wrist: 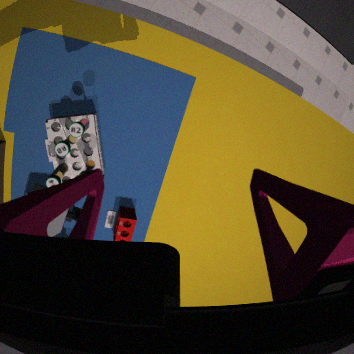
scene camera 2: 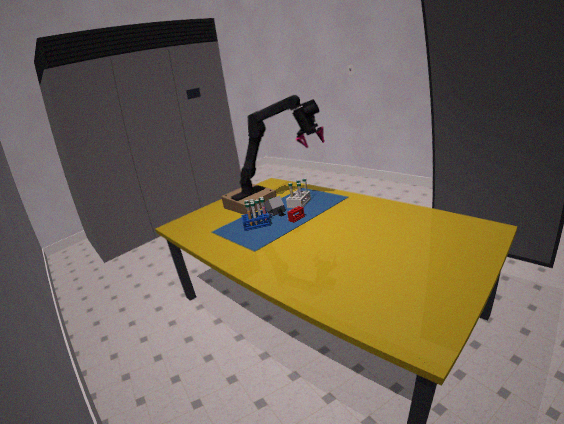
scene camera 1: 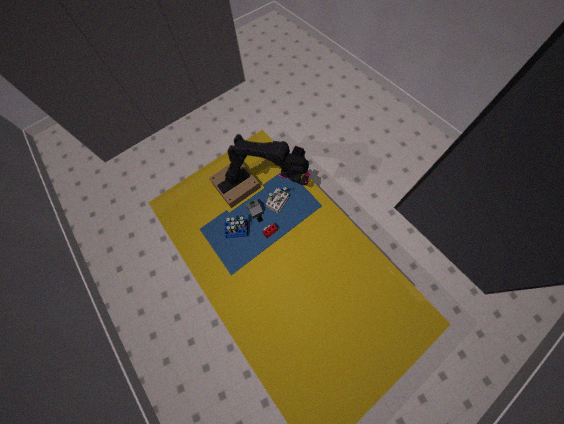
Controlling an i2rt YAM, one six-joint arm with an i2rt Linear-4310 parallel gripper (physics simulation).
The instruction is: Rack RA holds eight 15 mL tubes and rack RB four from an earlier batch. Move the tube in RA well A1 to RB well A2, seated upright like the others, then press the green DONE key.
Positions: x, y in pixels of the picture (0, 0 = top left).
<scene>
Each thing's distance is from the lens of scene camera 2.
blue mat [scene camera 2: 254, 239]: 151 cm
</scene>
